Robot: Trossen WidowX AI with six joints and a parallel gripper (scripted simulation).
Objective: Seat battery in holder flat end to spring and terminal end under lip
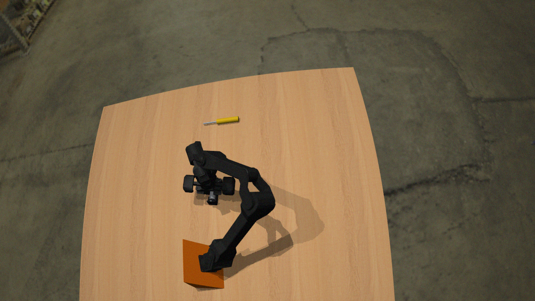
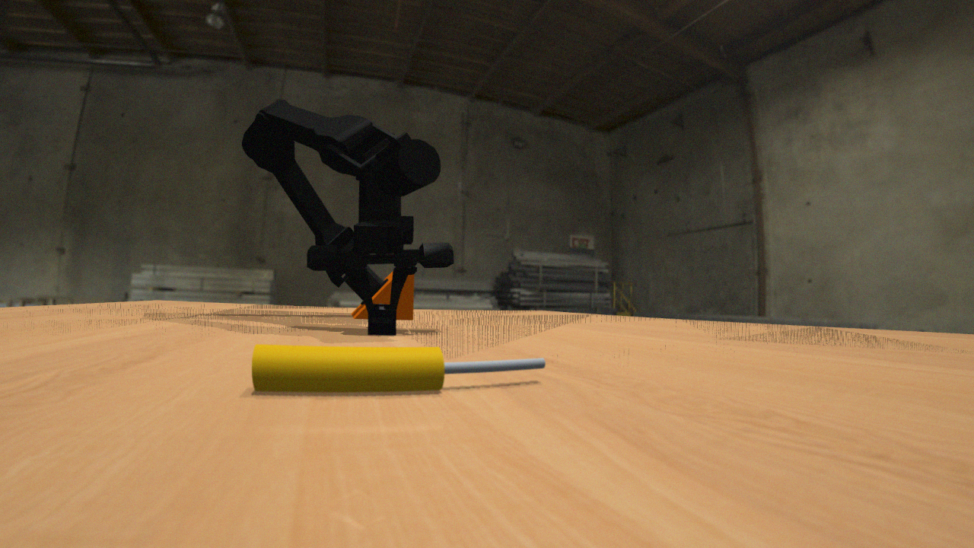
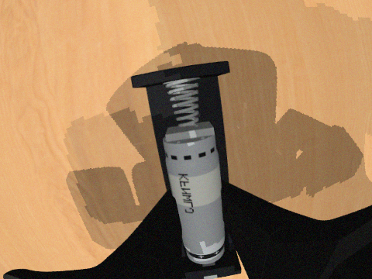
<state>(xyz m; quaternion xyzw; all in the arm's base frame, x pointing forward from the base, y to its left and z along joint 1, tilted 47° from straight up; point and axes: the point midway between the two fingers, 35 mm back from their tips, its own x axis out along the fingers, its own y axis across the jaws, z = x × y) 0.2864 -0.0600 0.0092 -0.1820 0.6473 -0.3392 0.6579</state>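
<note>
Right now the battery is 1 cm above my gripper tip. Also, from my gripper tip: yellow-handled screwdriver 32 cm ahead, 5 cm to the right.
</note>
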